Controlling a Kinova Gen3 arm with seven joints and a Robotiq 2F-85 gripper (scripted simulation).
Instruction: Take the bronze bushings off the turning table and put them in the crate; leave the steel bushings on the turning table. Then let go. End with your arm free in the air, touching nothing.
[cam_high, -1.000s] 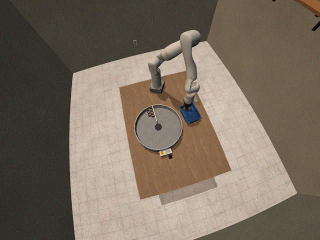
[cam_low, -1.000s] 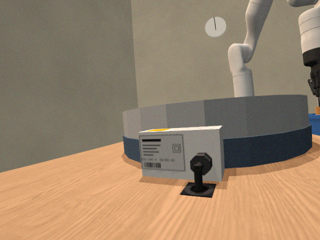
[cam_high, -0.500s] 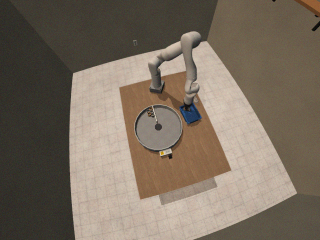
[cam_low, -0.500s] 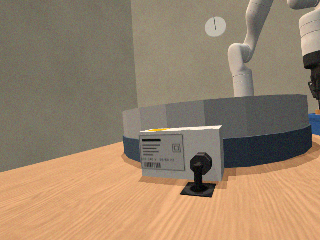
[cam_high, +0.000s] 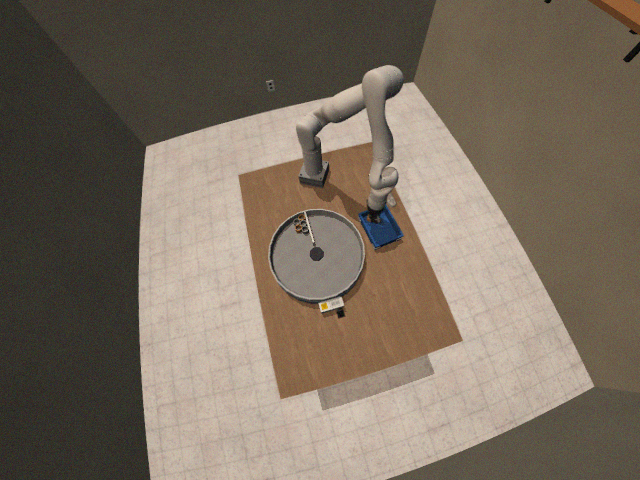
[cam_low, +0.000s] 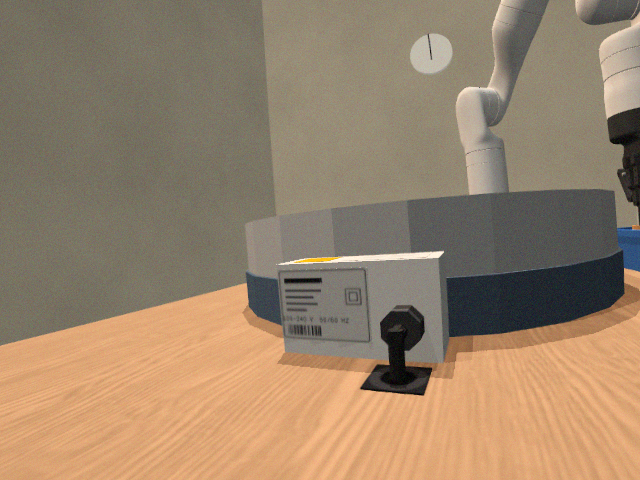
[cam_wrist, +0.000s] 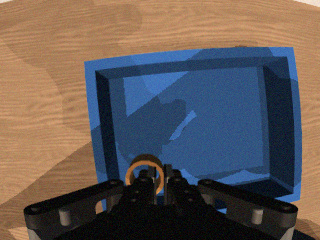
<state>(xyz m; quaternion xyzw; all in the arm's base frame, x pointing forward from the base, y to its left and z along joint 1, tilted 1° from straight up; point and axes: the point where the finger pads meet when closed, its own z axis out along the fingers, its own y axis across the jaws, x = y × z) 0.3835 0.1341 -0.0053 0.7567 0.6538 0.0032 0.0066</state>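
My gripper is now 40 mm short of the blue crate, 30 mm to the right of it and 40 mm above it. Also, from my hand: turning table: 70 mm ahead, 310 mm to the right, 10 mm below.
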